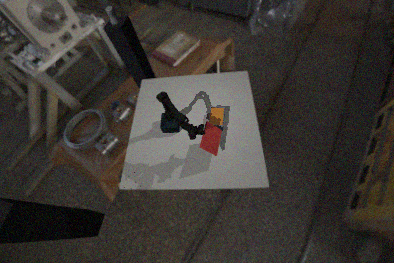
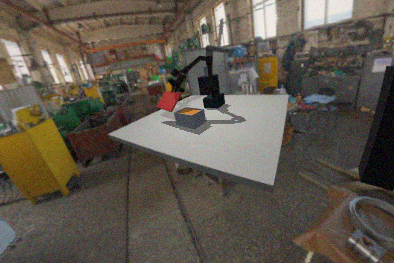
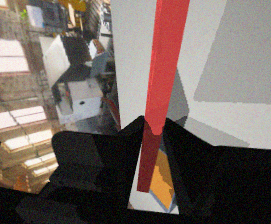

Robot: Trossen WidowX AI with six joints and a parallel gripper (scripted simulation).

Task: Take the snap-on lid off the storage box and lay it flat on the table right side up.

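Now: the lid 60 mm ahead of my gripper tip, 10 mm to the right of it and 50 mm below it. Also, from my gripper tip: grey storage box 70 mm ahead, 260 mm to the left, 170 mm below.
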